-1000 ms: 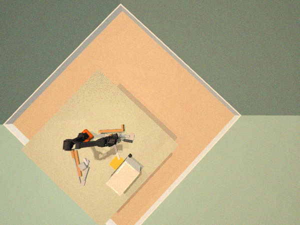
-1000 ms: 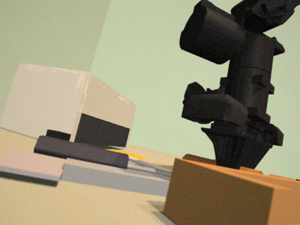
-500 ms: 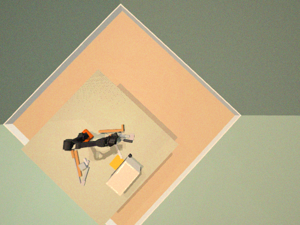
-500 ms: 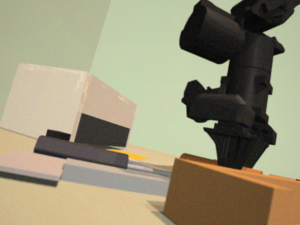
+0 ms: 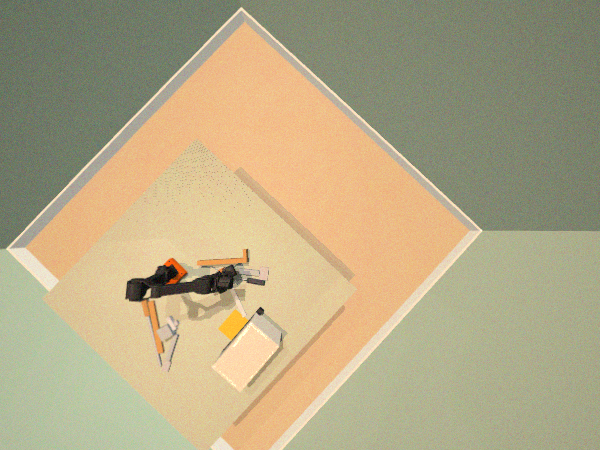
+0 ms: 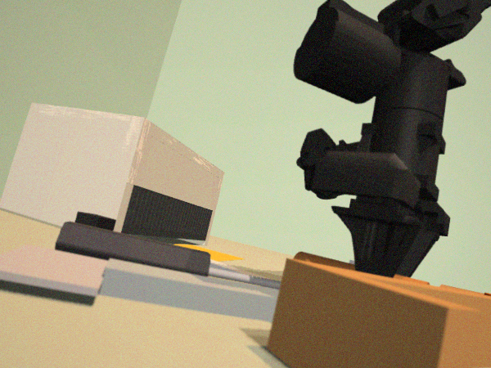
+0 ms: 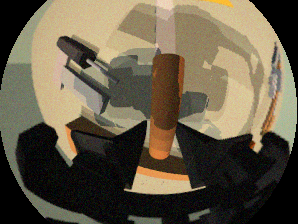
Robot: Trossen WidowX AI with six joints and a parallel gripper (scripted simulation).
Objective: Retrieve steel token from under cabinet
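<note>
Now: gripper tip 120 mm short of the dark screwdriver and 90 mm to the right of it. From my gripper tip the other things lie so: token 380 mm ahead, 110 mm to the right, 10 mm below; then orange stick 500 mm to the right.
</note>
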